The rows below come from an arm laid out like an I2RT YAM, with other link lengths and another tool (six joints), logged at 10 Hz.
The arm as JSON. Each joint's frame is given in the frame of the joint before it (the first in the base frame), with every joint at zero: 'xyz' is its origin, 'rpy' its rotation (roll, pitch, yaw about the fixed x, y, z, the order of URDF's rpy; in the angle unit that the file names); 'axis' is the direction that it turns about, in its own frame. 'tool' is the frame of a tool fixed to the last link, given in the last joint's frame.
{
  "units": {
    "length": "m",
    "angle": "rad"
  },
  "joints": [
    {
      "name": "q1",
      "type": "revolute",
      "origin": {
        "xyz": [
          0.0,
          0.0,
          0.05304
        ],
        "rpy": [
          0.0,
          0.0,
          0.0
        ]
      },
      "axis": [
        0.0,
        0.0,
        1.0
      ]
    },
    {
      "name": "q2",
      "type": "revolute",
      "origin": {
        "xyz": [
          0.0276,
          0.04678,
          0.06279
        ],
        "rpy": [
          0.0,
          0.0,
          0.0
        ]
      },
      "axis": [
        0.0,
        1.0,
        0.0
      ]
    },
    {
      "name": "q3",
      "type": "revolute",
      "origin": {
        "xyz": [
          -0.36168,
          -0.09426,
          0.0
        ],
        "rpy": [
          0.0,
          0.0,
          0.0
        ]
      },
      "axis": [
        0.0,
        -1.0,
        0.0
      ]
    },
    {
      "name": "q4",
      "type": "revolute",
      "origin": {
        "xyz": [
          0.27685,
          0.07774,
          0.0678
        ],
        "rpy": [
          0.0,
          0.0,
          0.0
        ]
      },
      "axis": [
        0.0,
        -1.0,
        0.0
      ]
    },
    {
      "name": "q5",
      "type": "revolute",
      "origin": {
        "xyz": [
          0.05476,
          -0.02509,
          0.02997
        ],
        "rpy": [
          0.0,
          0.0,
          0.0
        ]
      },
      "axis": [
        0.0,
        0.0,
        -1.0
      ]
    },
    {
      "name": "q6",
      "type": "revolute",
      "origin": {
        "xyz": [
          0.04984,
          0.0,
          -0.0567
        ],
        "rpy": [
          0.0,
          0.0,
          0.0
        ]
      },
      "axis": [
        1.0,
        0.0,
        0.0
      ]
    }
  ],
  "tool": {
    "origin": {
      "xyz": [
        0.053,
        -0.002,
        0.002
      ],
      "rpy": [
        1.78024,
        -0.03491,
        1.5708
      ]
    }
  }
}
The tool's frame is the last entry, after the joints.
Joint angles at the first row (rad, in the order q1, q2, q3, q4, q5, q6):
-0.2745 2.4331 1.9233 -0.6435 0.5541 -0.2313
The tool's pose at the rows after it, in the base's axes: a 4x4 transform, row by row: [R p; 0 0 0 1], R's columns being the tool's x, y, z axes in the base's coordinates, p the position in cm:
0.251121 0.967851 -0.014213 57.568; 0.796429 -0.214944 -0.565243 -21.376; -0.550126 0.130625 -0.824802 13.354; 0 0 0 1
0.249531 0.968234 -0.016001 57.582; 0.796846 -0.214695 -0.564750 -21.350; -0.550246 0.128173 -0.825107 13.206; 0 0 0 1
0.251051 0.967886 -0.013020 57.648; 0.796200 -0.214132 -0.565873 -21.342; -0.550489 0.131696 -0.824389 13.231; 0 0 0 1
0.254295 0.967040 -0.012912 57.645; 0.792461 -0.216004 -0.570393 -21.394; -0.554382 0.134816 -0.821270 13.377; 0 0 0 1
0.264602 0.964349 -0.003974 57.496; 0.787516 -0.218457 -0.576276 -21.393; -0.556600 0.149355 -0.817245 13.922; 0 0 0 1
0.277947 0.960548 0.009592 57.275; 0.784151 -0.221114 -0.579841 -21.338; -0.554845 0.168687 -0.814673 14.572; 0 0 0 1
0.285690 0.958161 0.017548 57.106; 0.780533 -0.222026 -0.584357 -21.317; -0.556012 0.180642 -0.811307 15.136; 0 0 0 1
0.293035 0.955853 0.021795 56.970; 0.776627 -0.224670 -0.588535 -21.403; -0.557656 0.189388 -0.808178 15.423; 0 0 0 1
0.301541 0.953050 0.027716 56.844; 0.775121 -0.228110 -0.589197 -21.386; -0.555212 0.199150 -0.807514 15.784; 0 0 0 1
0.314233 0.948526 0.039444 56.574; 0.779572 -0.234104 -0.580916 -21.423; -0.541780 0.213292 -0.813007 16.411; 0 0 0 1
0.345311 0.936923 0.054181 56.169; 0.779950 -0.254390 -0.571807 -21.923; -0.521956 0.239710 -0.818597 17.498; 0 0 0 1
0.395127 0.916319 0.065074 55.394; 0.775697 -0.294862 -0.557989 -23.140; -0.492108 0.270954 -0.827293 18.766; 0 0 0 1
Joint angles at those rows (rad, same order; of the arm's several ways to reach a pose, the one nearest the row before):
-0.2740 2.4367 1.9221 -0.6428 0.5523 -0.2331
-0.2735 2.4393 1.9221 -0.6428 0.5524 -0.2330
-0.2730 2.4395 1.9229 -0.6397 0.5528 -0.2331
-0.2730 2.4379 1.9236 -0.6389 0.5582 -0.2326
-0.2730 2.4233 1.9117 -0.6279 0.5628 -0.2303
-0.2731 2.4035 1.8936 -0.6123 0.5634 -0.2261
-0.2731 2.3891 1.8834 -0.6047 0.5663 -0.2252
-0.2745 2.3806 1.8753 -0.5966 0.5698 -0.2243
-0.2748 2.3708 1.8684 -0.5921 0.5695 -0.2195
-0.2785 2.3534 1.8582 -0.5901 0.5566 -0.2110
-0.2904 2.3308 1.8543 -0.5916 0.5417 -0.1928
-0.3166 2.3053 1.8523 -0.5983 0.5211 -0.1632

